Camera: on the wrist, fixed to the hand. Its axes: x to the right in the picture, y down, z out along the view.
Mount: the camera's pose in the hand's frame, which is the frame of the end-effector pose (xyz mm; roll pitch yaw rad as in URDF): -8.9 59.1 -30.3 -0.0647 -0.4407 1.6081
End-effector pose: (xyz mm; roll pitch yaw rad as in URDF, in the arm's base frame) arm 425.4 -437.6 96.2 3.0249 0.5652 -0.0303
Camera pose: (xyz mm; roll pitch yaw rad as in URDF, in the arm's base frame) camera 436.0 -493.1 132.2 2.4956 0.2536 -1.8082
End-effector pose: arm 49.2 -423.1 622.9 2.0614 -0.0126 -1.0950
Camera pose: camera 43.7 -415.0 689.2 3.1336 -0.6382 -2.7172
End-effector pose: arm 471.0 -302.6 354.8 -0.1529 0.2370 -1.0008
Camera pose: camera 506.7 -258.6 319.0 0.1884 -0.2879 0.5347
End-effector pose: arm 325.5 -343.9 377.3 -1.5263 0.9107 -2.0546
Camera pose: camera 325.8 -284.0 347.3 1.1816 0.5415 0.5116
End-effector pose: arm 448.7 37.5 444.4 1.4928 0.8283 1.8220
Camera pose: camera 406.1 63.4 489.2 1.8459 -0.7163 1.3322
